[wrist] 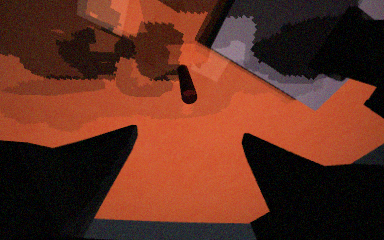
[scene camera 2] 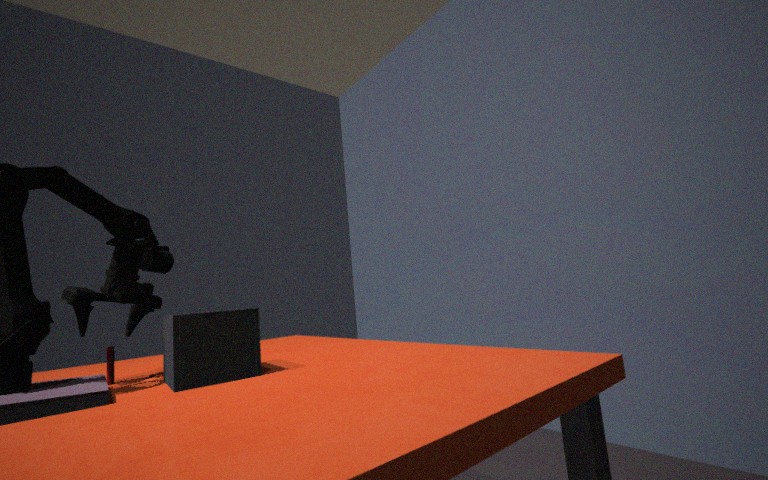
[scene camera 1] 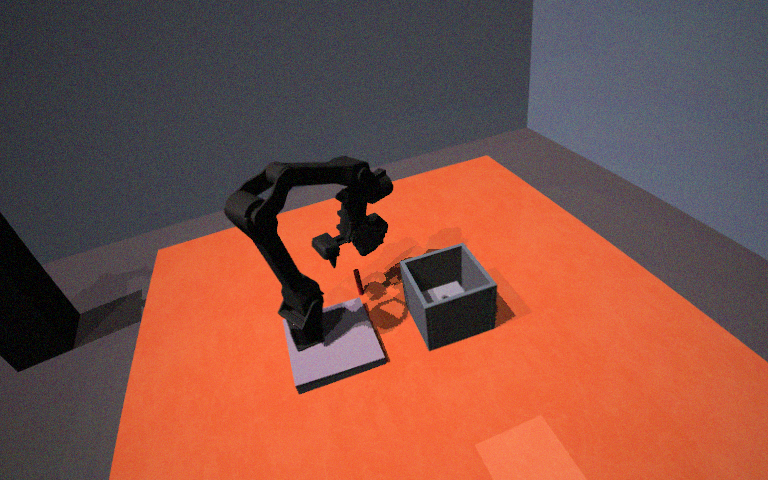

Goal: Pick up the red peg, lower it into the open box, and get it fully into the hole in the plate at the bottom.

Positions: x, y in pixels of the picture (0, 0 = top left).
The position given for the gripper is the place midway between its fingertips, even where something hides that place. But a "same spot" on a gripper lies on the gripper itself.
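In the wrist view, a box is out of frame, but scene camera 2 and scene camera 1 do show the box. On that box, (scene camera 2: 201, 349) and (scene camera 1: 447, 324) are one and the same spot. The gripper you'd see in scene camera 1 (348, 259), and it shows in scene camera 2 and the wrist view too. And on the gripper, (wrist: 66, 185) and (scene camera 2: 137, 310) are the same spot.
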